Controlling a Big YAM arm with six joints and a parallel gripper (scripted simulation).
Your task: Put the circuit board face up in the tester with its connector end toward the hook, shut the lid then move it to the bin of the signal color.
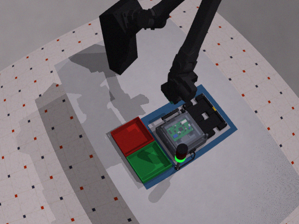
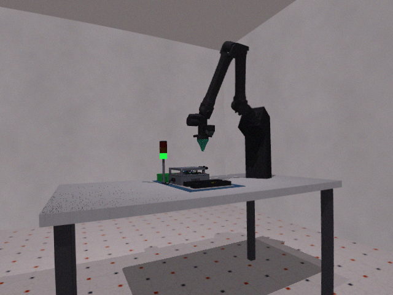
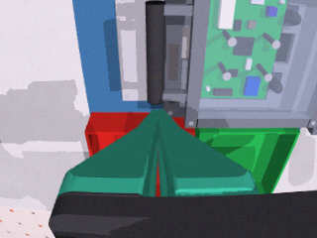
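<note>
My gripper is now 110 mm above the latch hook, 60 mm to the right of it and 10 mm short of it. From my hand the other things lie so: green circuit board (130 mm below, 80 mm ahead, 10 mm to the left); tester lid (110 mm below, 80 mm ahead, 10 mm to the left); tester plate (130 mm below, 90 mm ahead, 20 mm to the left).
</note>
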